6 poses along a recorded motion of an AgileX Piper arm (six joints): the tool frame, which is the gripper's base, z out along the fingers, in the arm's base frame.
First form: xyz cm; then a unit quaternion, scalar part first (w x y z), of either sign.
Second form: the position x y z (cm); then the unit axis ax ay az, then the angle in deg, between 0 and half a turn. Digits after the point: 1 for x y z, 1 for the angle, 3 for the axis.
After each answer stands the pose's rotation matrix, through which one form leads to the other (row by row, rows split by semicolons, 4 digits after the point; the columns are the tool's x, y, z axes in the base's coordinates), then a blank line. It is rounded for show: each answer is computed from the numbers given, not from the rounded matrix.
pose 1, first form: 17.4 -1.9 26.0 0.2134 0.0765 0.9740 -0.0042
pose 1, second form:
17.4 -1.9 26.0 0.078 0.997 -0.004 155.4
-0.8972 0.1508 0.4150; 0.1472 0.9883 -0.0408; -0.4163 0.0245 -0.9089

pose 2, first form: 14.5 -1.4 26.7 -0.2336 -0.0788 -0.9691 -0.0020
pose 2, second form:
14.5 -1.4 26.7 0.081 0.997 0.002 153.0
-0.8784 0.1518 0.4531; 0.1537 0.9876 -0.0329; -0.4525 0.0407 -0.8908

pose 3, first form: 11.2 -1.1 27.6 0.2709 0.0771 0.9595 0.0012
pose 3, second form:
11.2 -1.1 27.6 0.080 0.997 0.001 148.6
-0.8413 0.1473 0.5201; 0.1486 0.9881 -0.0395; -0.5197 0.0441 -0.8532

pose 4, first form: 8.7 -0.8 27.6 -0.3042 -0.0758 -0.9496 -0.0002
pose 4, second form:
8.7 -0.8 27.6 0.080 0.997 0.000 144.6
-0.8034 0.1438 0.5778; 0.1441 0.9885 -0.0457; -0.5777 0.0465 -0.8149

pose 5, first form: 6.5 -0.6 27.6 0.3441 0.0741 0.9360 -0.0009
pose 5, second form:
6.5 -0.6 27.6 0.079 0.997 -0.001 139.7
-0.7522 0.1393 0.6440; 0.1381 0.9890 -0.0527; -0.6443 0.0493 -0.7632

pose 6, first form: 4.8 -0.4 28.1 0.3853 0.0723 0.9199 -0.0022
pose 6, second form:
4.8 -0.4 28.1 0.078 0.997 -0.002 134.7
-0.6926 0.1347 0.7086; 0.1313 0.9895 -0.0598; -0.7093 0.0517 -0.7030

